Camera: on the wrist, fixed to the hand. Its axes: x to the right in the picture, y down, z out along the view.
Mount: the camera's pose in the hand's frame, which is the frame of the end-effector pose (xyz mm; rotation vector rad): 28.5 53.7 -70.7 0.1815 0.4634 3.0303
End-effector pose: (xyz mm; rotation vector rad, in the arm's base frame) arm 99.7 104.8 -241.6 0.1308 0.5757 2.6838
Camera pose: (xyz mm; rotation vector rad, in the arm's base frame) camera 42.4 44.4 -283.6 -0.1441 -0.0955 -0.4475
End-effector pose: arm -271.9 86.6 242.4 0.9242 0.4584 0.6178
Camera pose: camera -309.5 171.8 247.3 -0.6135 0.7364 -2.3082
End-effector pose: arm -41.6 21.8 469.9 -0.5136 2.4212 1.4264
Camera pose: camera -95.1 -20.9 533.2 -1.7512 -0.5933 -0.1881
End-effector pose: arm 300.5 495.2 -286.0 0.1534 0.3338 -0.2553
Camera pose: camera 319.7 553.7 -356.0 0.7049 0.2046 2.7861
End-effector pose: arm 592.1 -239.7 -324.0 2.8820 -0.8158 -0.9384
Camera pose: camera 624.9 -310.6 -273.1 -0.4792 -2.4994 0.3878
